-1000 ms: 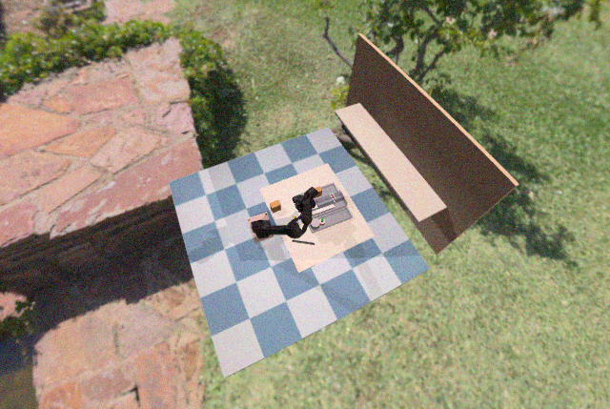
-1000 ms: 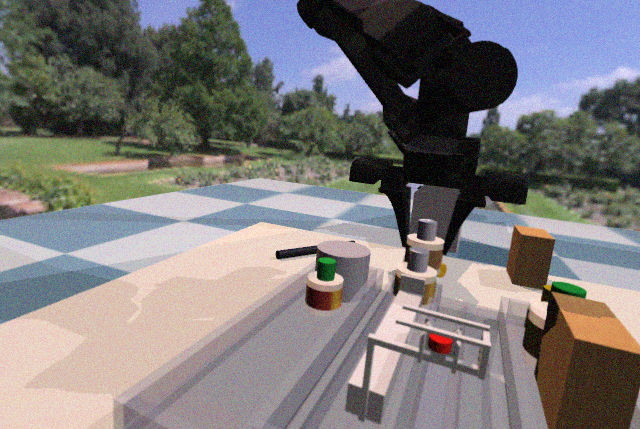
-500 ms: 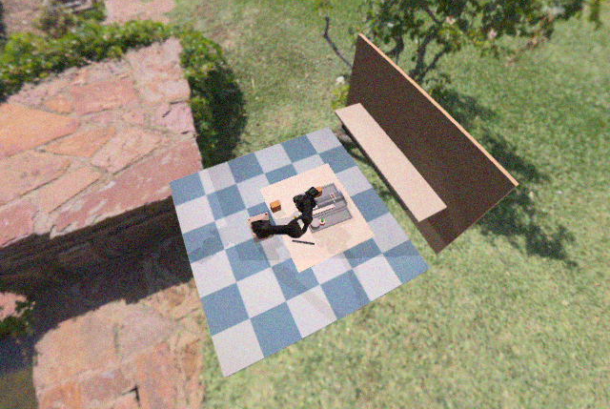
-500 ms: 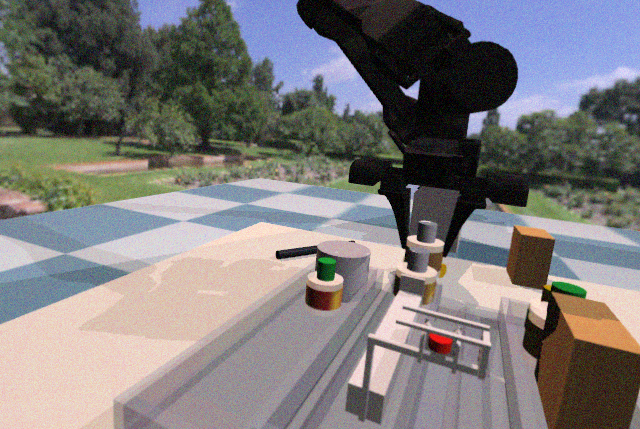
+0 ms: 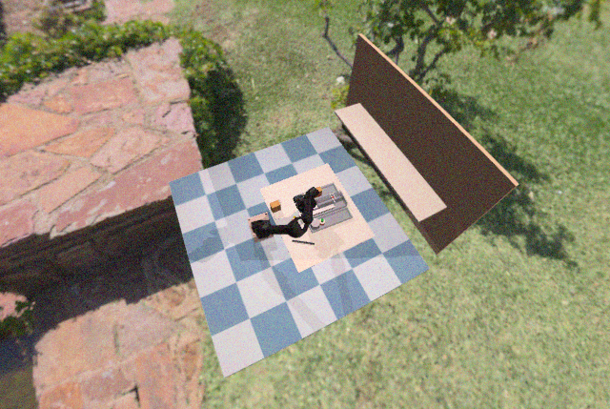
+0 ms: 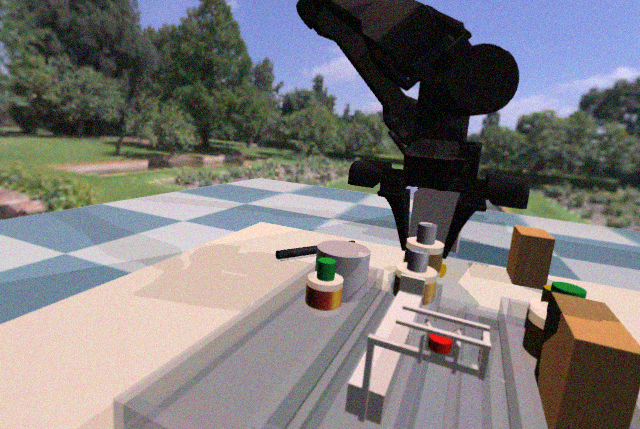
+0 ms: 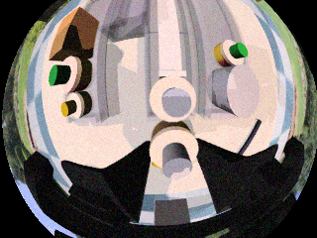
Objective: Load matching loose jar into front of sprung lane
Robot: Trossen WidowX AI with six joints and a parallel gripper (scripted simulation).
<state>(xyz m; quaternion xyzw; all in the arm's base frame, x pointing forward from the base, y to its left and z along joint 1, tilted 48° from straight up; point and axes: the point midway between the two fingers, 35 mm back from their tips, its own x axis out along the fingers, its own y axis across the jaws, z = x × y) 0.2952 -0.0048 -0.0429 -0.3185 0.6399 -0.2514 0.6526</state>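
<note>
Now: gripper tip 60 mm short of the grey cylinder, 80 mm to the left of it and 20 mm above it. Also, from my gripper tip: black rod: 50 mm behind, 160 mm to the right, 40 mm below.
</note>
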